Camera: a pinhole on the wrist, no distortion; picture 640 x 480 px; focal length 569.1 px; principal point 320.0 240.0 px. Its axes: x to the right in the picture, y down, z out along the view. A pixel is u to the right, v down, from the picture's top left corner.
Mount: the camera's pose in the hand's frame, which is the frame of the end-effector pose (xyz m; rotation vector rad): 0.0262 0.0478 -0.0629 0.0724 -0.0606 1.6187
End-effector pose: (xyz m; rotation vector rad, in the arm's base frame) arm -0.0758 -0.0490 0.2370 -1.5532 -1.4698 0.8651
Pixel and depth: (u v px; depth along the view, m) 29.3 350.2 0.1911
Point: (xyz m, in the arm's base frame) -0.2125 -0.0418 0.2450
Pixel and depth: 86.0 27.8 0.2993
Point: -0.3052 0.1184 0.2312
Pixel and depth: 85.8 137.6 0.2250
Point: -0.2334 0.0387 0.2288
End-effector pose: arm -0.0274 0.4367 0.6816 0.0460 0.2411 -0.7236
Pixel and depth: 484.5 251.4 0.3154
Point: 0.1122 0.4762 0.9243
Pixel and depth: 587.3 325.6 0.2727
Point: 0.1032 0.5340 0.8932
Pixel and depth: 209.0 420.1 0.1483
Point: -0.0207 0.4412 0.7659
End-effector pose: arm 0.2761 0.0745 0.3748 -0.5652 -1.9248 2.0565
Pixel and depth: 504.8 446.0 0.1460
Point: 0.2666 -0.0217 0.3015
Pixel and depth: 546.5 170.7 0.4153
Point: 0.0583 -0.2321 0.2041
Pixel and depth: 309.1 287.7 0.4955
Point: 0.0892 -0.3124 0.3992
